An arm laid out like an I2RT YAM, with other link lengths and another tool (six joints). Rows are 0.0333 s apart.
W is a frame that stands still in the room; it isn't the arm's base.
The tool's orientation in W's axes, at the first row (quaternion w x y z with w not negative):
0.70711, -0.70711, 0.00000, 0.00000
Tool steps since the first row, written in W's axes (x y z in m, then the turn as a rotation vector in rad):
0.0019, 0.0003, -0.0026, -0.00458, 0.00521, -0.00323
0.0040, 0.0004, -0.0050, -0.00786, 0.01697, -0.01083
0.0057, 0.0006, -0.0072, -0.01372, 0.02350, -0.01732
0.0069, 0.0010, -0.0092, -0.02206, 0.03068, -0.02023
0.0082, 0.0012, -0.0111, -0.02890, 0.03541, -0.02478
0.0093, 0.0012, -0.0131, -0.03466, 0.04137, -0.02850
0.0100, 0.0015, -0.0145, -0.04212, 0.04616, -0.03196
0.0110, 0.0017, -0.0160, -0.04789, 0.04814, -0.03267
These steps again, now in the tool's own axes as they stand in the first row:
0.0019, 0.0026, 0.0003, -0.00458, 0.00323, 0.00521
0.0040, 0.0050, 0.0004, -0.00786, 0.01083, 0.01697
0.0057, 0.0072, 0.0006, -0.01372, 0.01732, 0.02350
0.0069, 0.0092, 0.0010, -0.02206, 0.02023, 0.03068
0.0082, 0.0111, 0.0012, -0.02890, 0.02478, 0.03541
0.0093, 0.0131, 0.0012, -0.03466, 0.02850, 0.04137
0.0100, 0.0145, 0.0015, -0.04212, 0.03196, 0.04616
0.0110, 0.0160, 0.0017, -0.04789, 0.03267, 0.04814

